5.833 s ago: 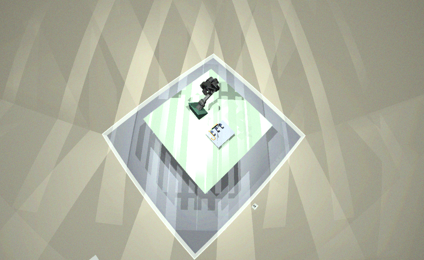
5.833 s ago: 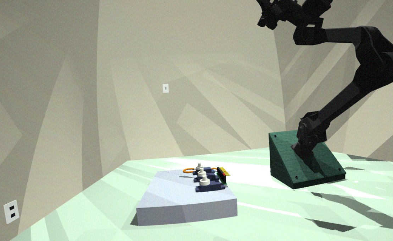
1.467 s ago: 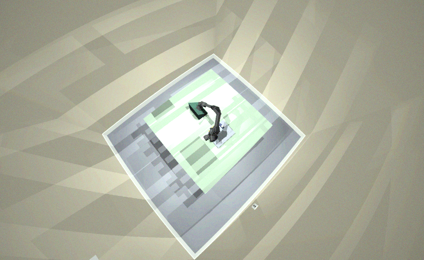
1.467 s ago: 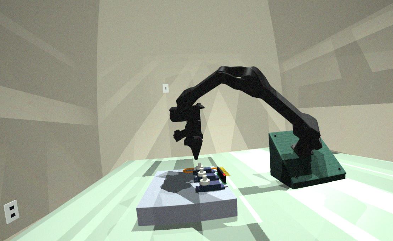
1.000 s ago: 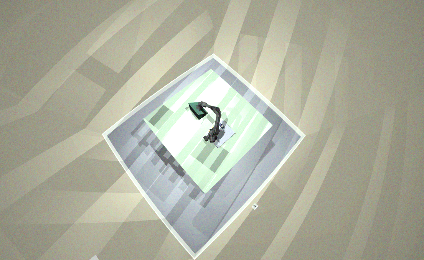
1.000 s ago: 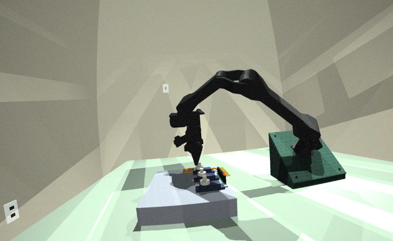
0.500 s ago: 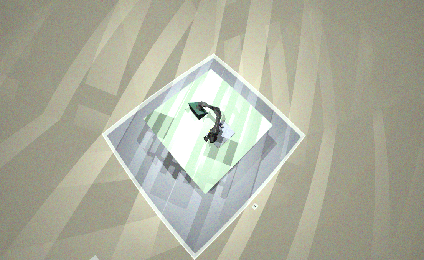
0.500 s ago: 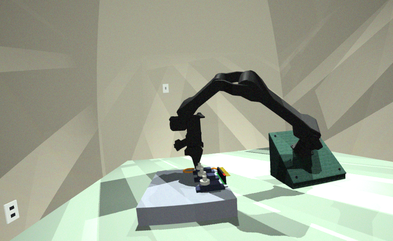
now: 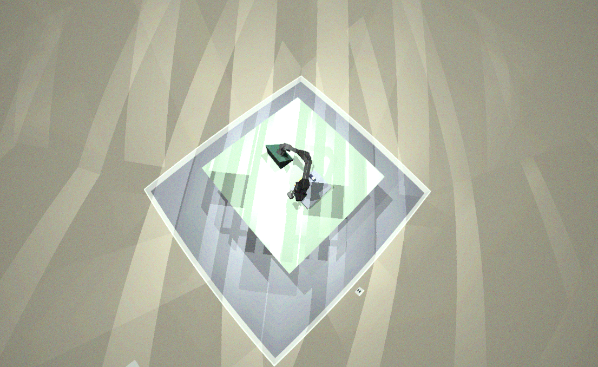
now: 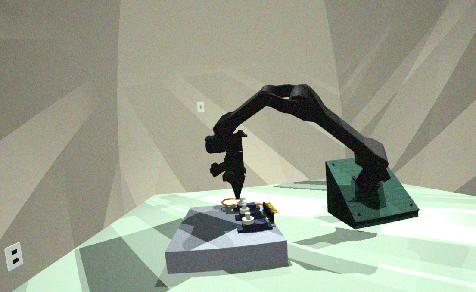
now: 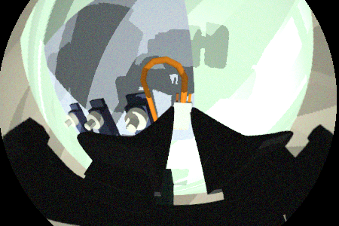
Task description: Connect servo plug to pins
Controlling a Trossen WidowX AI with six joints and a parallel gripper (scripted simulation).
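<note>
My gripper tip is now 50 mm past the red band and 180 mm to the right of it. From my gripper tip the other things lie so: black pin strip: 50 mm behind, 140 mm to the left, 10 mm below; grey holder: 100 mm ahead, 120 mm to the left, 50 mm below.
</note>
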